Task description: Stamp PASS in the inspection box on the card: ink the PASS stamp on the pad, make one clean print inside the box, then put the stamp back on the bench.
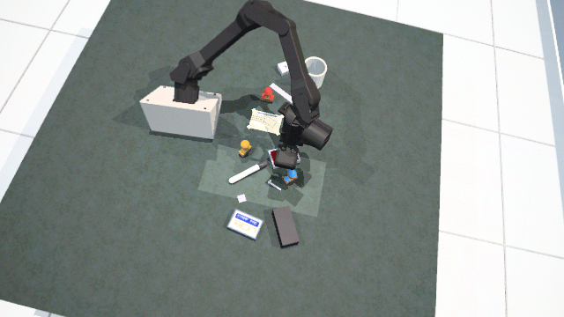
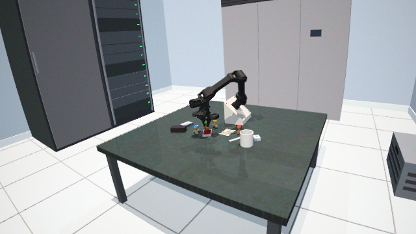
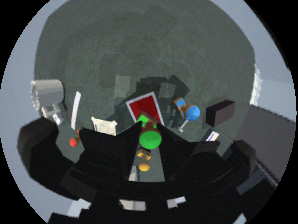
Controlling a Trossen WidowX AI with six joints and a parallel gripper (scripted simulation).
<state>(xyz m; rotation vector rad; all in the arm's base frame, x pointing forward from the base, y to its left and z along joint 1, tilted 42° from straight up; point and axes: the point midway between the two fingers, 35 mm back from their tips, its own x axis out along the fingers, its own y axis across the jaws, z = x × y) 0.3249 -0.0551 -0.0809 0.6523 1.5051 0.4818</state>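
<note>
Right now the red ink pad is 50 mm below my gripper tip. Round my gripper tip: bolt: 30 mm behind, 100 mm to the right, 50 mm below; then green-knobbed pass stamp: right at my gripper tip; then blue-knobbed stamp: 20 mm ahead, 70 mm to the right, 40 mm below.
</note>
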